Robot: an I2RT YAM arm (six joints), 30 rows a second.
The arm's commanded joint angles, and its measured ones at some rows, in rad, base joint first. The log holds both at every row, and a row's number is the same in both.
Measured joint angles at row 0:
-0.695, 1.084, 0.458, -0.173, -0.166, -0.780
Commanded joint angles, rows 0 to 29:
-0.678, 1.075, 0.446, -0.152, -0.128, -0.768
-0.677, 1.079, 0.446, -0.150, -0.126, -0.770
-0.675, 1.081, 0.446, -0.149, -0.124, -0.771
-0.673, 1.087, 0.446, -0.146, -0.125, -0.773
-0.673, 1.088, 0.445, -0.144, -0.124, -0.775
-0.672, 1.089, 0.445, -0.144, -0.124, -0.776
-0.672, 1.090, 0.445, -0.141, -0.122, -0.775
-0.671, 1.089, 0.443, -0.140, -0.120, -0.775
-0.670, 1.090, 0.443, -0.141, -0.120, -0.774
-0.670, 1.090, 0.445, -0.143, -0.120, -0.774
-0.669, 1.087, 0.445, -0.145, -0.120, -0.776
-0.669, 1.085, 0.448, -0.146, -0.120, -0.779
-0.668, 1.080, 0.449, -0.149, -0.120, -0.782
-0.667, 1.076, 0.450, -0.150, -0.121, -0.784
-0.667, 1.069, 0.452, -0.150, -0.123, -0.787
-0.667, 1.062, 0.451, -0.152, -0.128, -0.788
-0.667, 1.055, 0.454, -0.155, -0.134, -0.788
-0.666, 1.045, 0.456, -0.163, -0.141, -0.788
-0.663, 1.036, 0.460, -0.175, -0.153, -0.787
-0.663, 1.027, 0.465, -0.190, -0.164, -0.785
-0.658, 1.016, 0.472, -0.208, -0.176, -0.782
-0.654, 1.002, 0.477, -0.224, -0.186, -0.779
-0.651, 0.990, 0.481, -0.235, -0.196, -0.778
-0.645, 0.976, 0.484, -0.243, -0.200, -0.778
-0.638, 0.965, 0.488, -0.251, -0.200, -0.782
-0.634, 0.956, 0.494, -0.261, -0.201, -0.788
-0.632, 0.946, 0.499, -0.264, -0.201, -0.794
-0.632, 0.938, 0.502, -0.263, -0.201, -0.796
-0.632, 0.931, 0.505, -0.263, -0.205, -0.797
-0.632, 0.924, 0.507, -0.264, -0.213, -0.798
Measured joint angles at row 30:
-0.637, 0.949, 0.471, -0.238, -0.184, -0.787
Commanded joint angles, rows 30 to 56:
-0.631, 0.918, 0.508, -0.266, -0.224, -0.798
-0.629, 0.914, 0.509, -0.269, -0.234, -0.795
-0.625, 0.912, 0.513, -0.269, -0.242, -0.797
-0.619, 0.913, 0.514, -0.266, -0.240, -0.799
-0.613, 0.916, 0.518, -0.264, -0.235, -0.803
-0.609, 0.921, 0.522, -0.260, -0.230, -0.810
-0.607, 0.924, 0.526, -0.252, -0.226, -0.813
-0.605, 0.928, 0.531, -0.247, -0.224, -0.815
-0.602, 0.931, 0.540, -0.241, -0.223, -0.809
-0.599, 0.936, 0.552, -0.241, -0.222, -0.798
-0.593, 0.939, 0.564, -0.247, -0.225, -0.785
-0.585, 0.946, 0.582, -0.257, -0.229, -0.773
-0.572, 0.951, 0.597, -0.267, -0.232, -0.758
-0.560, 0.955, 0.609, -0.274, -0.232, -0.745
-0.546, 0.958, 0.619, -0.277, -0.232, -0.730
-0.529, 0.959, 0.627, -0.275, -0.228, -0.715
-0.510, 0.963, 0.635, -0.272, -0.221, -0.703
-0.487, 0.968, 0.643, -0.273, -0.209, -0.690
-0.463, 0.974, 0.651, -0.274, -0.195, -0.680
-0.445, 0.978, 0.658, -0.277, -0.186, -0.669
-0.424, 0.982, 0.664, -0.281, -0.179, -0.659
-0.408, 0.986, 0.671, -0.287, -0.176, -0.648
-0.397, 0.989, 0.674, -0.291, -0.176, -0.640
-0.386, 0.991, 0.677, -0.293, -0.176, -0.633
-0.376, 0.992, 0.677, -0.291, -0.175, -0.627
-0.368, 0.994, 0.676, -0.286, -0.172, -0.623
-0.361, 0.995, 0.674, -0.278, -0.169, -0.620
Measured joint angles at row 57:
-0.377, 0.991, 0.650, -0.267, -0.188, -0.663
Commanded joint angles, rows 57 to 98:
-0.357, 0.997, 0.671, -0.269, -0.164, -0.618
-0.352, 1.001, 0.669, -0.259, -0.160, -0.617
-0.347, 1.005, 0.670, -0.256, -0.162, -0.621
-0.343, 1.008, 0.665, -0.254, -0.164, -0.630
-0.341, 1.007, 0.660, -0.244, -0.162, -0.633
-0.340, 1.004, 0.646, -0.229, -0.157, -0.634
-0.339, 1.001, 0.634, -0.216, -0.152, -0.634
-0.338, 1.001, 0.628, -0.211, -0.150, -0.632
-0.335, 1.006, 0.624, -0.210, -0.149, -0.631
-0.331, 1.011, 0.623, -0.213, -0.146, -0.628
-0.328, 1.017, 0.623, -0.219, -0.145, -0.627
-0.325, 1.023, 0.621, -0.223, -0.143, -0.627
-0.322, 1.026, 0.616, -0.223, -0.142, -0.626
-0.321, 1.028, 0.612, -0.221, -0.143, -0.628
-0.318, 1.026, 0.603, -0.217, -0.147, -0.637
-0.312, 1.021, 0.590, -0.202, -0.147, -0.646
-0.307, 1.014, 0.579, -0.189, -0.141, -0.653
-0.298, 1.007, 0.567, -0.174, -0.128, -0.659
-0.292, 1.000, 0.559, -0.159, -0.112, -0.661
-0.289, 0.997, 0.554, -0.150, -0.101, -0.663
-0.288, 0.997, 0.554, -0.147, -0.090, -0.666
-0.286, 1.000, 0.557, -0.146, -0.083, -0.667
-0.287, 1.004, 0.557, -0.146, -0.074, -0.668
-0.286, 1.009, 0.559, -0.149, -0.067, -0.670
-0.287, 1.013, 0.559, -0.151, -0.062, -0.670
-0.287, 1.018, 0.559, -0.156, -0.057, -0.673
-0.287, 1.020, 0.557, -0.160, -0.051, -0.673
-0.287, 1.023, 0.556, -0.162, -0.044, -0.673
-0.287, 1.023, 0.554, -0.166, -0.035, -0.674
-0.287, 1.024, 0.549, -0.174, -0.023, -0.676
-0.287, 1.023, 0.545, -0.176, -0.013, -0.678
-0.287, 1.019, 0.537, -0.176, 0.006, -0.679
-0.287, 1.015, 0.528, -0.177, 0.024, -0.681
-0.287, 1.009, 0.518, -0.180, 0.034, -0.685
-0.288, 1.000, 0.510, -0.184, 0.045, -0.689
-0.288, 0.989, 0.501, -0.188, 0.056, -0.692
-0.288, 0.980, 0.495, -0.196, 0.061, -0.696
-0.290, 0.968, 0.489, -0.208, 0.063, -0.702
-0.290, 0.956, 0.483, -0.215, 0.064, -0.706
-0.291, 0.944, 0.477, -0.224, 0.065, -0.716
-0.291, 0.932, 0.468, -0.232, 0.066, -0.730
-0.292, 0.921, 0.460, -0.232, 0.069, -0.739
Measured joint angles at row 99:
-0.292, 0.958, 0.477, -0.211, 0.043, -0.708
